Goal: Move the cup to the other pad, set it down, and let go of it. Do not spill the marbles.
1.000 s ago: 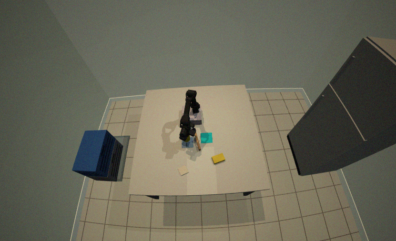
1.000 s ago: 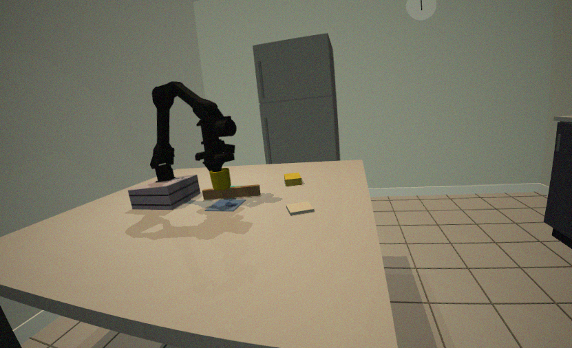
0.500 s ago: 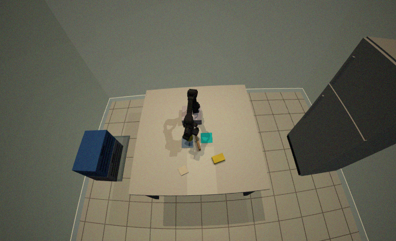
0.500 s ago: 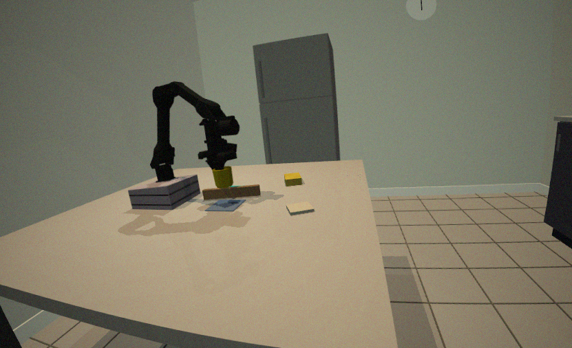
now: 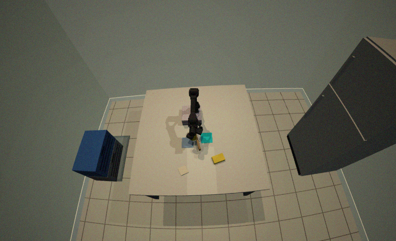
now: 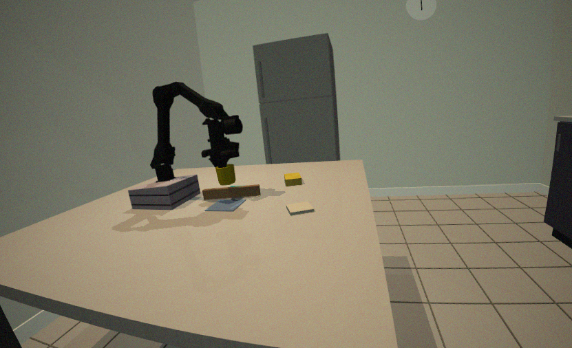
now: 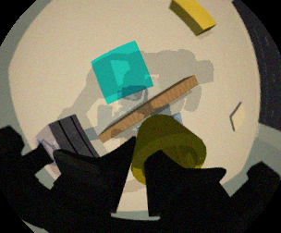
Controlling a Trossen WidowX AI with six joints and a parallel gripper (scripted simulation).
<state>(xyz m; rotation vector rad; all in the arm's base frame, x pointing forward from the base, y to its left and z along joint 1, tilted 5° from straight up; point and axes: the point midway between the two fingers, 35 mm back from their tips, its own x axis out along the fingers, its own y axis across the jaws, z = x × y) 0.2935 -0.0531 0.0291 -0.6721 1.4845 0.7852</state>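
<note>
Now: gripper tip 12 cm to the right of the teal pad, 11 cm above it and 1 cm short of it. From my gripper tip the other things lie so: wooden stick (9 cm below, 2 cm to the left, 2 cm ahead); cream block (31 cm ahead, 16 cm to the right, 9 cm below).
</note>
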